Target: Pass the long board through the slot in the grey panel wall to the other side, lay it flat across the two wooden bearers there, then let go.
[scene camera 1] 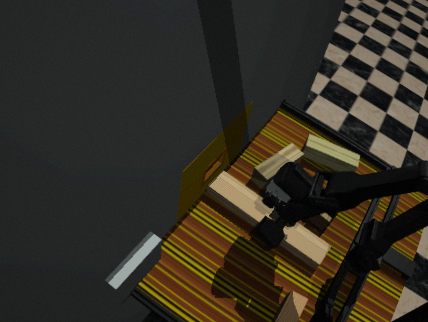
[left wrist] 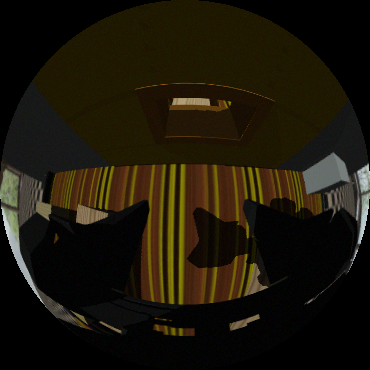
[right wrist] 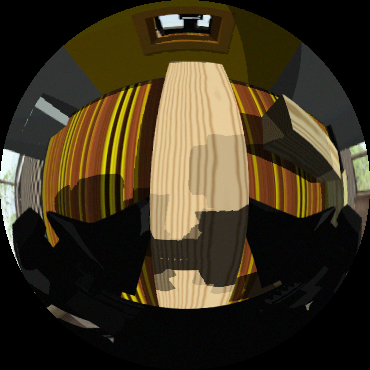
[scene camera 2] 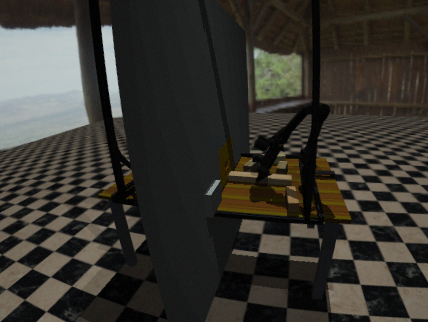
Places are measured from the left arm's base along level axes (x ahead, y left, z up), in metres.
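Pixels of known places: left gripper, fingertip midpoint: (left wrist: 197, 205) (right wrist: 186, 33); right gripper, fingertip midpoint: (scene camera 1: 264, 219) (right wrist: 197, 199) (scene camera 2: 257, 179); left arm's base, origin of the base link: (right wrist: 190, 28); right arm's base, origin of the base link: (scene camera 1: 358, 263).
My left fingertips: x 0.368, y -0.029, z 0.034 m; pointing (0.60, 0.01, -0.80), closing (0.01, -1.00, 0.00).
Ahead of a thing's pixels: the offset from my left fingertips to its top centre. "*": to the spot under its first point.
The long board {0.021 m down, 0.290 m ahead, 0.003 m right} (scene camera 1: 237, 192) (scene camera 2: 245, 176) (right wrist: 200, 110) lies flat and low over the striped table, one end near the slot {* 0.010 m up, 0.113 m ahead, 0.010 m left} (scene camera 1: 215, 167) (right wrist: 185, 44) (left wrist: 202, 125) in the grey panel wall (scene camera 1: 100, 100) (scene camera 2: 170, 125). My right gripper (scene camera 1: 277, 215) (scene camera 2: 262, 173) (right wrist: 197, 199) is shut on the board, a finger against each long edge. Part of the board shows through the slot in the left wrist view. My left gripper (left wrist: 197, 205) is open and empty beyond the wall. Pale wooden pieces {* 0.015 m down, 0.018 m back, 0.126 m left} (left wrist: 91, 214) {0.015 m down, 0.148 m back, 0.117 m right} (left wrist: 257, 286) show behind its fingers, perhaps the bearers; they are mostly hidden.
Wooden blocks {0.006 m down, 0.336 m ahead, 0.296 m left} (scene camera 1: 330, 152) {0.003 m down, 0.228 m ahead, 0.151 m left} (scene camera 1: 277, 162) (right wrist: 300, 130) lie beside the board. Another block {0.009 m down, 0.457 m ahead, 0.222 m right} (scene camera 1: 292, 307) (scene camera 2: 292, 200) stands near the front. A yellow plate {* 0.054 m up, 0.116 m ahead, 0.096 m right} (scene camera 1: 192, 185) surrounds the slot. A pale grey bar (scene camera 1: 135, 262) (scene camera 2: 213, 188) (left wrist: 325, 175) sticks out from the wall.
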